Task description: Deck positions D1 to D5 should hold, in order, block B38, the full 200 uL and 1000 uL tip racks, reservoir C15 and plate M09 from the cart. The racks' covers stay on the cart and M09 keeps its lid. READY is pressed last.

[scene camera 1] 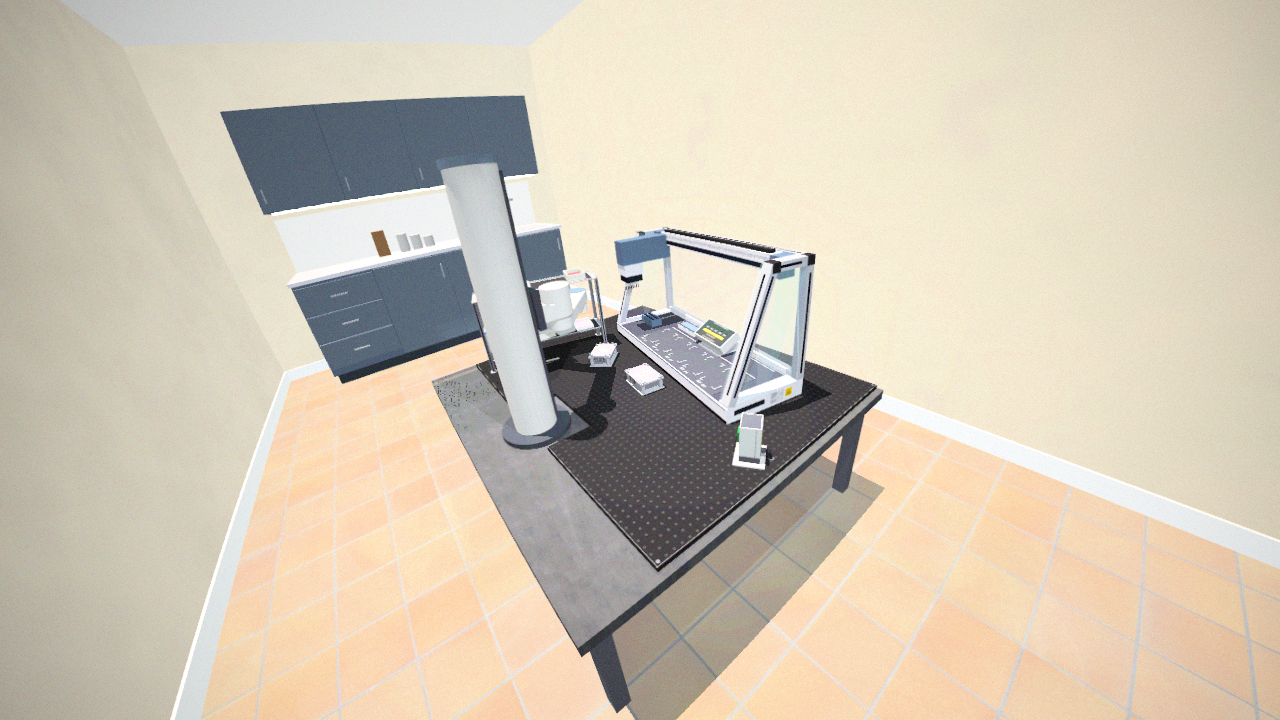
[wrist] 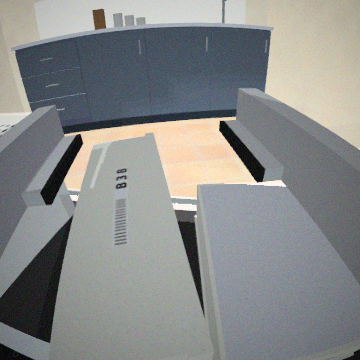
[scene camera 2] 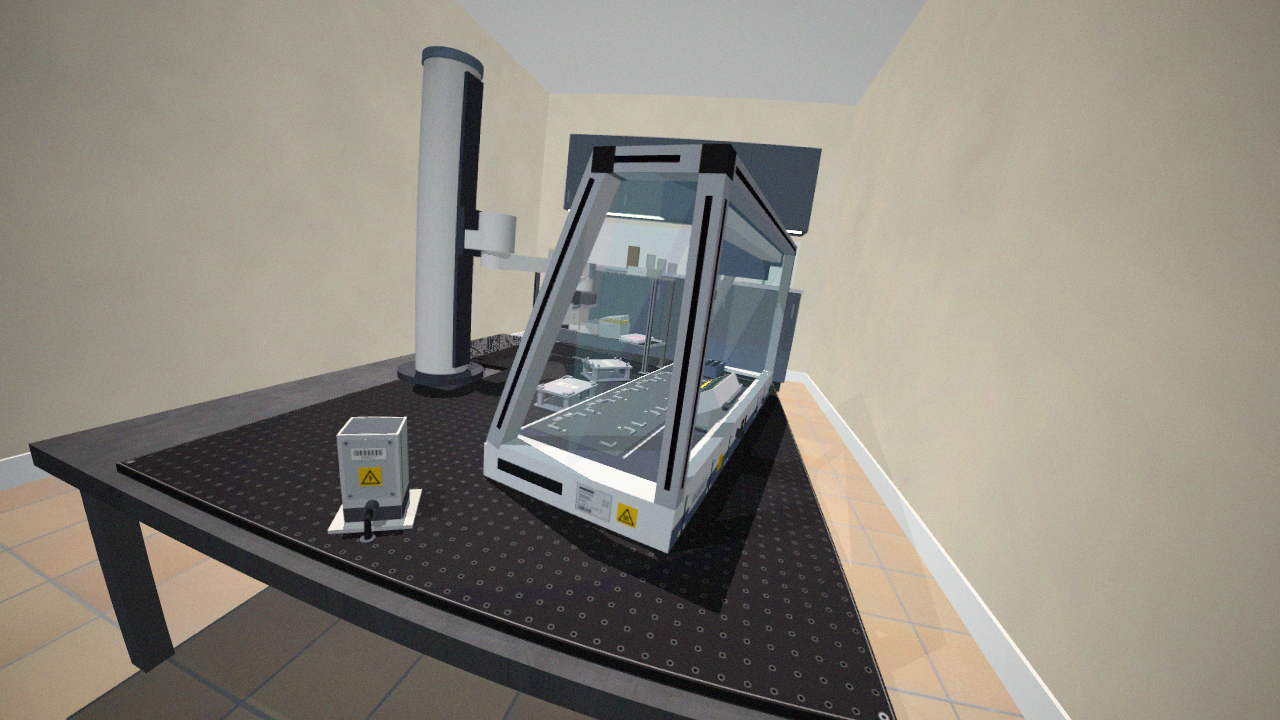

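In the wrist view block B38 (wrist: pixel 125 300) stands upright on the cart (wrist: pixel 184 204) (scene camera 1: pixel 597 313), its label showing, close below my gripper. My gripper (wrist: pixel 148 113) is open and empty; its two dark pads stand apart, left and right of the block's far part, with gaps on both sides. A box with a lavender top (wrist: pixel 275 250) stands right beside B38, its label hidden. In scene camera 2 a yellow-topped tip rack (scene camera 2: pixel 614 325) and a pink-topped plate (scene camera 2: pixel 640 339) show through the glass. The grey deck (scene camera 2: pixel 617 420) has white corner brackets. The control panel (scene camera 1: pixel 716 334) stands on the deck's far side.
The arm's column (scene camera 1: pixel 501 295) (scene camera 2: pixel 443 214) stands on the table (scene camera 1: pixel 537 501). Two white stands (scene camera 1: pixel 603 354) (scene camera 1: pixel 643 378) lie between cart and deck. The deck's frame (scene camera 1: pixel 751 340) and blue pipetting head (scene camera 1: pixel 640 248) rise beside them. A grey power box (scene camera 1: pixel 750 437) (scene camera 2: pixel 371 465) stands near the table edge.
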